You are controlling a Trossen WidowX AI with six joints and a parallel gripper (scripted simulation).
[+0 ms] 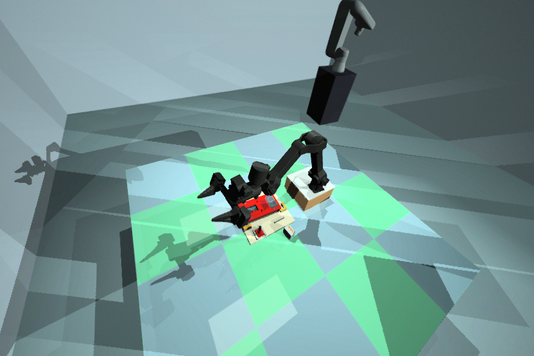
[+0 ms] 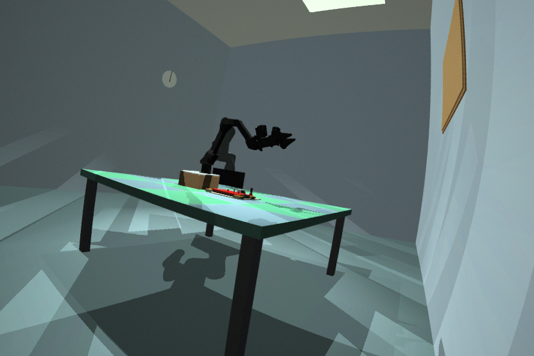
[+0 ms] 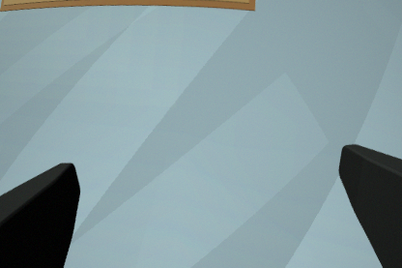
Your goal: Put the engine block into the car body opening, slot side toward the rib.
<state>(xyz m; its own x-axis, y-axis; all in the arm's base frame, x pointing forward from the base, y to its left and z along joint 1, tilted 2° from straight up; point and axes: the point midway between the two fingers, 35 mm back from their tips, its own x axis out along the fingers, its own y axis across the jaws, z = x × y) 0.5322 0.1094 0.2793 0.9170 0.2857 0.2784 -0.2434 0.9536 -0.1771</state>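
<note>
Right now my gripper tip is 380 mm above the engine block, 350 mm past it and 20 mm to the right of it. Also, from my gripper tip: beige board: 380 mm below, 260 mm behind, 140 mm to the right.
</note>
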